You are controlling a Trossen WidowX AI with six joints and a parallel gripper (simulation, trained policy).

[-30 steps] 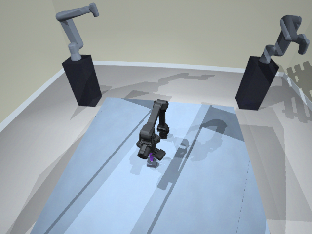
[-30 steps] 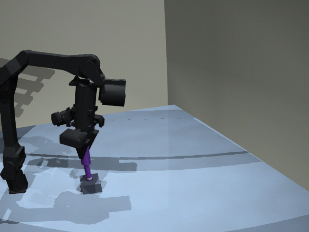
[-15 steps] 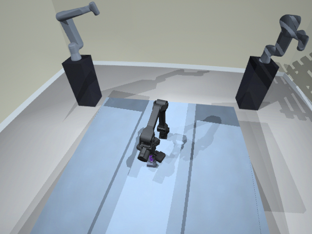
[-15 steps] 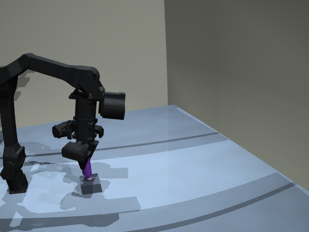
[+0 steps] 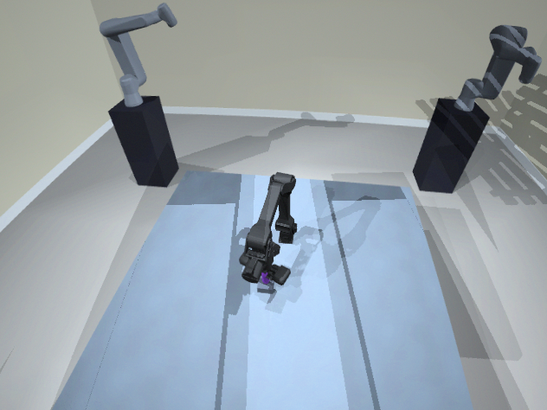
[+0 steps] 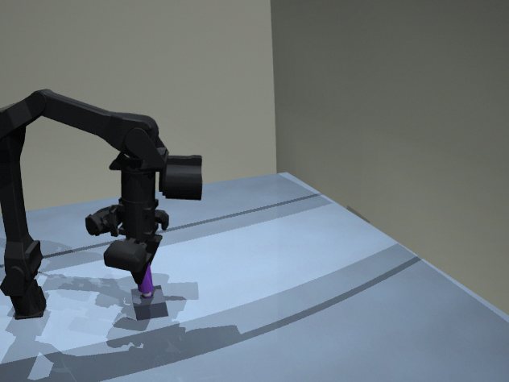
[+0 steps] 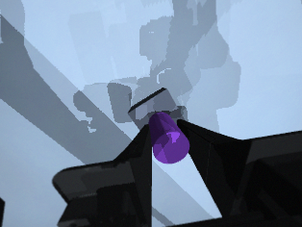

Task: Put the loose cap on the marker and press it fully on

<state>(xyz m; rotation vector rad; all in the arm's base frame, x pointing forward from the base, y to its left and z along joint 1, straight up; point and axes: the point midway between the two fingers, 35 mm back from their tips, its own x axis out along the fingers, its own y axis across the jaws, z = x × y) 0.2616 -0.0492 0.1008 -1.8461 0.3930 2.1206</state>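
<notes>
My gripper tip is right at the purple marker. From my gripper tip the other things lie so: purple cap: 1 cm ahead, 1 cm above; then grey holder block: 5 cm below.
</notes>
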